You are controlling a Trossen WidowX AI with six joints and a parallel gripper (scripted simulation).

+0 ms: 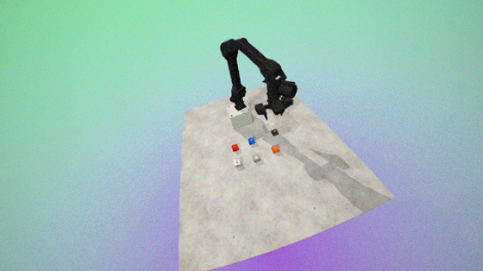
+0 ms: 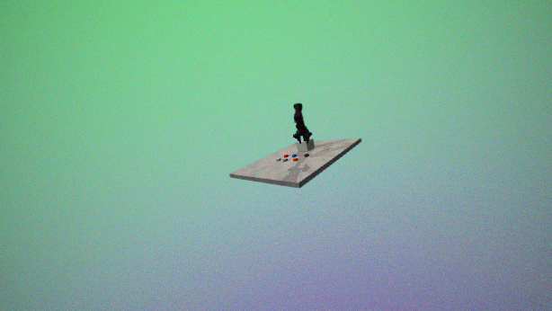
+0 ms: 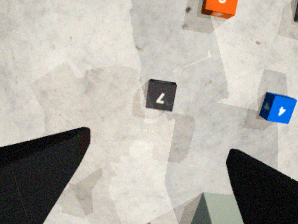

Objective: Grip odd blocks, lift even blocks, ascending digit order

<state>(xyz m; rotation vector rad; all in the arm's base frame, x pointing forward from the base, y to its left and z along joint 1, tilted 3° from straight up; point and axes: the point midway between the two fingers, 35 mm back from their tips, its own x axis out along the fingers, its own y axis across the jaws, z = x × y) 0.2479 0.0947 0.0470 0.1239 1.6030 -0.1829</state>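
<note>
Now: the red block 250 mm to the right of my gripper tip, 110 mm below it and 30 mm behind it. Also, from my gripper tip: orange block: 110 mm below, 110 mm ahead, 70 mm to the right; then black block: 110 mm below; then blue block: 150 mm to the right, 110 mm below, 20 mm behind.
</note>
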